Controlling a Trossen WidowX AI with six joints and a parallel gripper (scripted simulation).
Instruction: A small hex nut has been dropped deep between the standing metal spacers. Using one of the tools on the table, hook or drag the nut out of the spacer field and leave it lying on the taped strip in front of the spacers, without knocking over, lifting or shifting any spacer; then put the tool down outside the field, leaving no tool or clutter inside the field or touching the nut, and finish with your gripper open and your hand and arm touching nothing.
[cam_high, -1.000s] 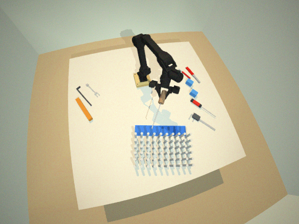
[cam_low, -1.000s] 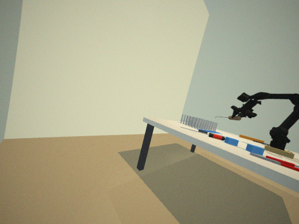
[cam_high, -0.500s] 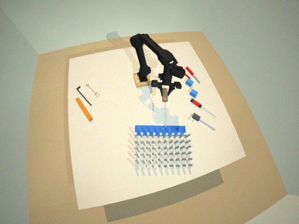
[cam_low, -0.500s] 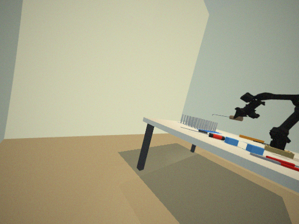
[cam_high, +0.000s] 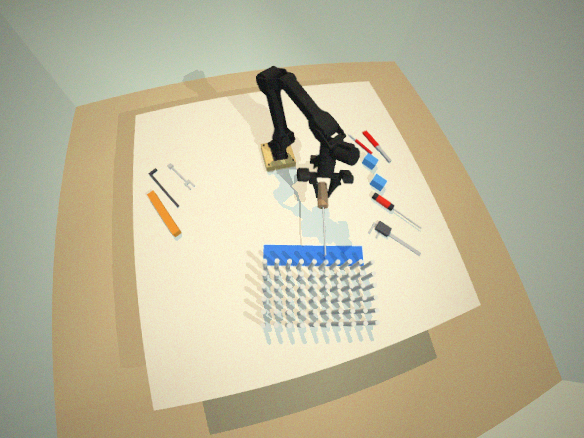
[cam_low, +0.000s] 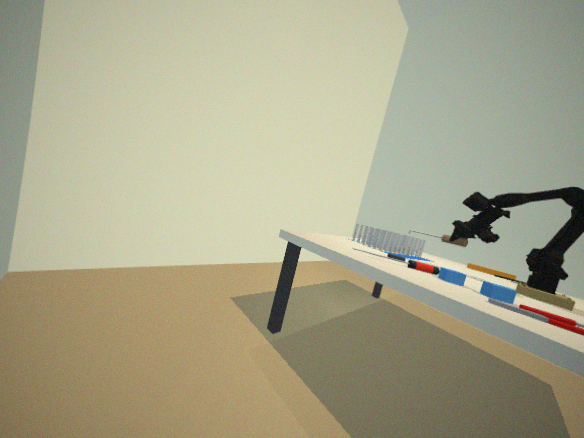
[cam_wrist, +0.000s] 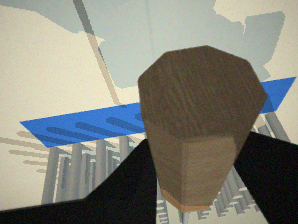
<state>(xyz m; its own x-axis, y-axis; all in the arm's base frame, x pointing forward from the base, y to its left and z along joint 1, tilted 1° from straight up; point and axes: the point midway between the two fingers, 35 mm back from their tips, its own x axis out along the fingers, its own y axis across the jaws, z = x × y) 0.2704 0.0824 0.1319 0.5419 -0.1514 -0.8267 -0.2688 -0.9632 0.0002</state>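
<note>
Right now the blue taped strip is 16 cm ahead of my gripper tip, 14 cm below it and 6 cm to the right of it. From my gripper tip the other things lie so: wooden-handled hook tool 10 cm ahead, 3 cm to the right; then orange bar 59 cm to the right, 14 cm behind, 12 cm below; then grey forked tool 51 cm to the right, 31 cm behind, 13 cm below.
</note>
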